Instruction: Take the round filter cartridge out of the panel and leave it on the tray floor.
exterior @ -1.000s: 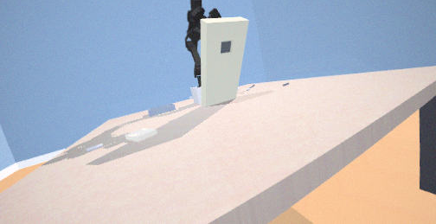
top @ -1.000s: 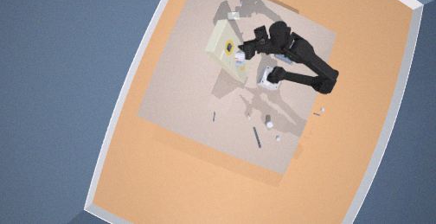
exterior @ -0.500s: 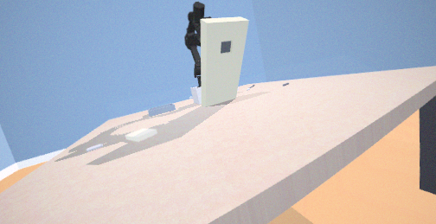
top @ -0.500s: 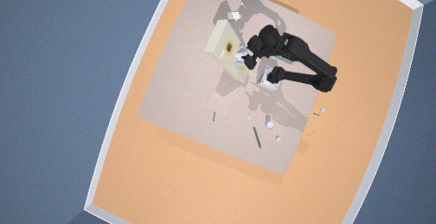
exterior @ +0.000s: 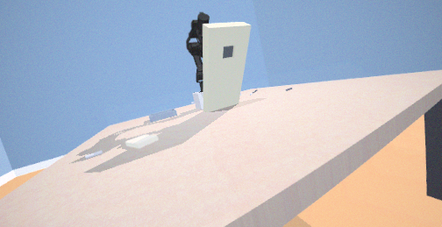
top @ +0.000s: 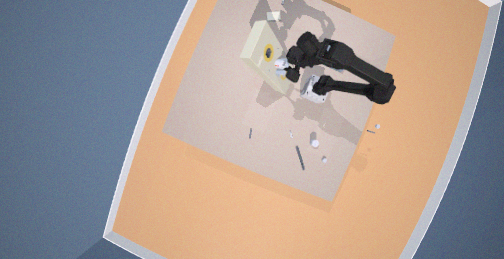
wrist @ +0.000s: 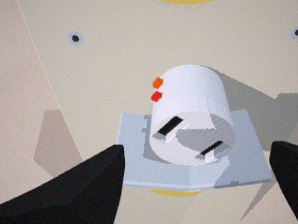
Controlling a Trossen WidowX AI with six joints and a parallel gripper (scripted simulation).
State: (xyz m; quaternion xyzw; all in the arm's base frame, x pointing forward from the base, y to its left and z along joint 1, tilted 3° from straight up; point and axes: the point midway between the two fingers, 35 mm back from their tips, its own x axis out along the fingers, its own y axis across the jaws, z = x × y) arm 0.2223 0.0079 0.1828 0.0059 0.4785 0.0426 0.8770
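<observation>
Right now the white round filter cartridge is 2 cm ahead of my gripper tip and 3 cm below it. From my gripper tip the other things lie so: white block (21 cm ahead, 37 cm to the right, 23 cm below); then grey tray (29 cm behind, 30 cm to the right, 23 cm below).
</observation>
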